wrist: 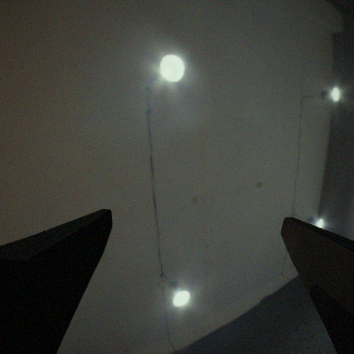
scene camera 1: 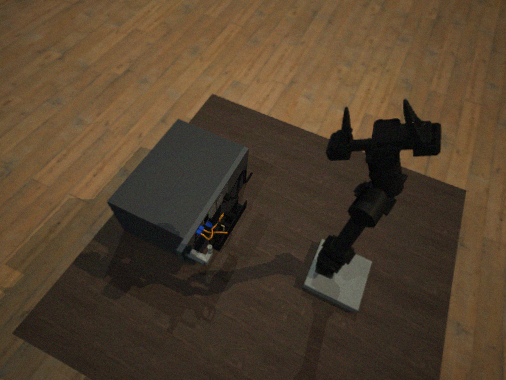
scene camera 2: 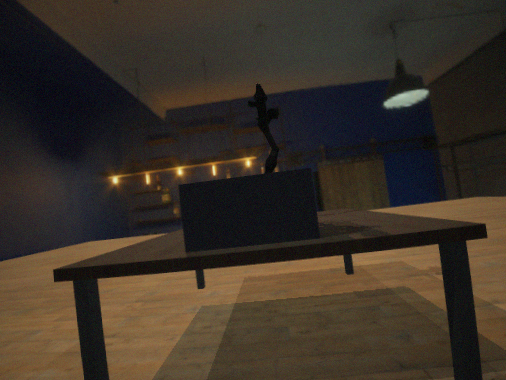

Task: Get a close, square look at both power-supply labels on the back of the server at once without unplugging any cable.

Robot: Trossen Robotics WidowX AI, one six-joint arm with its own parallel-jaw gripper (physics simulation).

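Frame: origin at the arm's base, x ahead, y left, z up, level; millimetres.
Seen in the pictures: gripper, fingertip midpoint: (wrist: 198, 222) (scene camera 1: 373, 104) (scene camera 2: 257, 83); arm's base, link origin: (scene camera 1: 325, 267).
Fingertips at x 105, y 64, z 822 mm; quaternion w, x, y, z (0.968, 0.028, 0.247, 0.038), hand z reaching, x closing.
Note:
Offsets run from my fingertips to a thing's top centre. "spot": to the spot under its first point.
The server, a dark grey box (scene camera 1: 177, 180) (scene camera 2: 250, 212), stands on the table. In the first scene view its open back faces right, toward the arm, with blue plugs and orange cables {spot: 286 mm ahead, 67 mm left, 618 mm down} (scene camera 1: 214, 232) at its near end and dark cables further along. The power-supply labels cannot be made out in either scene view and do not show in the wrist view. My gripper (scene camera 1: 376, 104) (wrist: 198, 222) is open and empty, high above the table to the right of the server, its fingers pointing up. The wrist view shows the ceiling and its lamps between the fingers.
The arm stands on a pale base plate (scene camera 1: 361, 272) on the dark table (scene camera 1: 260, 325) (scene camera 2: 135, 267). A small light grey piece with a knob {spot: 307 mm ahead, 128 mm left, 709 mm down} (scene camera 1: 201, 256) sits at the near corner of the server's back. A hanging lamp (scene camera 2: 406, 90) shows in the second scene view.

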